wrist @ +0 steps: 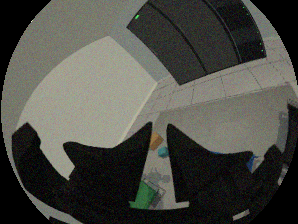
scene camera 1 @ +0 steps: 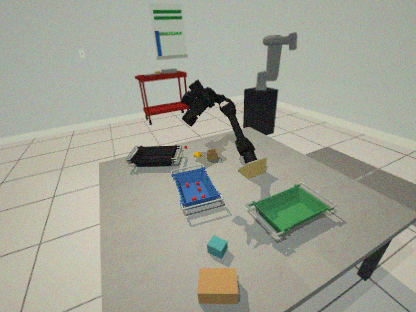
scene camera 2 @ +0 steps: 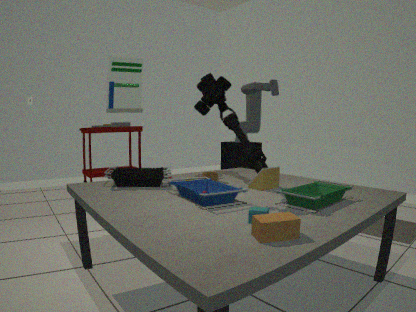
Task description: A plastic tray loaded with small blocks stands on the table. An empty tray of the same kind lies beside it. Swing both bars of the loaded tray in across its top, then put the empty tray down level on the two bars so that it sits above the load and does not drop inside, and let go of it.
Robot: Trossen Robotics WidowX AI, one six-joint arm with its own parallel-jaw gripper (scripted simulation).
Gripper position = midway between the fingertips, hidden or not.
In view: my gripper [scene camera 2: 208, 97] and a green tray [scene camera 1: 286, 210].
The green tray is seen too in scene camera 2 [scene camera 2: 315, 195]. My gripper shows as well in the wrist view [wrist: 159, 126].
